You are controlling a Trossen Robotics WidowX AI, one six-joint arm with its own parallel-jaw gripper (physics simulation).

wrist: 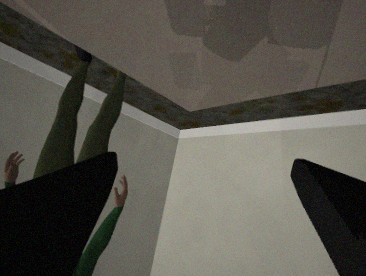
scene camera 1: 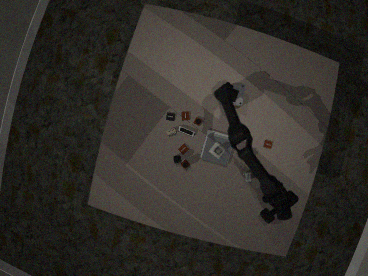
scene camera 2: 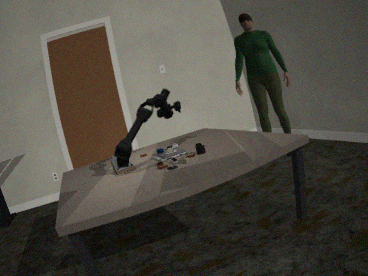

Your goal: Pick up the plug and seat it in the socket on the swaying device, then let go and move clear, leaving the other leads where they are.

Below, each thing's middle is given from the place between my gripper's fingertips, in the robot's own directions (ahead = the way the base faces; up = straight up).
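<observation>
Counted from my hand, the grey square device (scene camera 1: 217, 148) sits 370 mm to the right and 210 mm behind, and it is also 180 mm below.
</observation>
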